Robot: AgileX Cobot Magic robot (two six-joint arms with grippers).
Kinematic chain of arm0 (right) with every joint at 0, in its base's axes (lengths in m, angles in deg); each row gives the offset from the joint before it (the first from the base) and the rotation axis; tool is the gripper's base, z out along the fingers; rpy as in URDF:
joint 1: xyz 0 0 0.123 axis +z
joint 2: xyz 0 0 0 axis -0.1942 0.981 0
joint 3: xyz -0.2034 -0.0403 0.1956 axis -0.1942 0.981 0
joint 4: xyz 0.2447 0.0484 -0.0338 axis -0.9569 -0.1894 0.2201
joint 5: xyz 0 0 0 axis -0.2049 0.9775 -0.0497
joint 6: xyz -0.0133 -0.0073 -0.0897 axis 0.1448 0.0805 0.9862
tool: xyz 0 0 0 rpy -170.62 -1.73 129.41
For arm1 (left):
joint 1: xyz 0 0 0.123 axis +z
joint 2: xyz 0 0 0 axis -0.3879 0.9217 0
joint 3: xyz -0.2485 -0.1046 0.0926 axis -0.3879 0.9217 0
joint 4: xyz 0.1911 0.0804 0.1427 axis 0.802 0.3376 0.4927
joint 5: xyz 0 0 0 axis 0.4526 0.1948 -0.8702
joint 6: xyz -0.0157 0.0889 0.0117 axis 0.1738 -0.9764 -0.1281
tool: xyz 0 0 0 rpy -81.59 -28.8 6.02
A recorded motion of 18 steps. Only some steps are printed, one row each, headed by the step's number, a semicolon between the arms.
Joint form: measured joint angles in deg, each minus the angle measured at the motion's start. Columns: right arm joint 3, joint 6, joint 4, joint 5, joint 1, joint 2; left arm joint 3, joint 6, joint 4, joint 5, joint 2, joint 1.
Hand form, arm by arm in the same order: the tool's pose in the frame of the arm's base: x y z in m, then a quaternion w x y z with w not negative. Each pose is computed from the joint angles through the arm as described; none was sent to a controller.
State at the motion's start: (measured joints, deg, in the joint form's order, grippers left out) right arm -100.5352 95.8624 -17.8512 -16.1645 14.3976 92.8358; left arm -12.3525 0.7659 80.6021 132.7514 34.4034 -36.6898
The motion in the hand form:
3: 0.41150 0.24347 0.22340 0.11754 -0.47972 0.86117 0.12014; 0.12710 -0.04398 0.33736 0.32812 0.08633 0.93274 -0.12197
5: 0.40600 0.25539 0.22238 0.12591 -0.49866 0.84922 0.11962; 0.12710 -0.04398 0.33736 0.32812 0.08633 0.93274 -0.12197
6: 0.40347 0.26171 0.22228 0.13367 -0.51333 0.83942 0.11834; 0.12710 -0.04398 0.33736 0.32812 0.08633 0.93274 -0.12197
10: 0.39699 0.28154 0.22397 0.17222 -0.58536 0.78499 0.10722; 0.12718 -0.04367 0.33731 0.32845 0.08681 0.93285 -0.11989
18: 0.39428 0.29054 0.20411 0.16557 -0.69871 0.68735 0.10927; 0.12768 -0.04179 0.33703 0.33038 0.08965 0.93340 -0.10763
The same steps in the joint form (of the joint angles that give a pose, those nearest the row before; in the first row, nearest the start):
3: 2.53 0.11 0.00 -0.63 2.39 0.00; 0.00 0.00 0.00 0.00 0.00 0.00
5: 2.84 1.33 0.00 -1.96 3.98 0.00; 0.00 0.00 0.00 0.00 0.00 0.00
6: 2.93 2.70 0.00 -2.90 4.80 0.00; 0.00 0.00 0.00 0.00 0.00 0.00
10: 2.93 11.30 -0.11 -6.71 7.26 0.00; 0.00 0.00 0.25 0.00 0.00 0.00
18: 2.93 29.35 -2.99 -5.95 7.84 2.43; 0.00 0.00 1.71 0.00 0.00 0.00

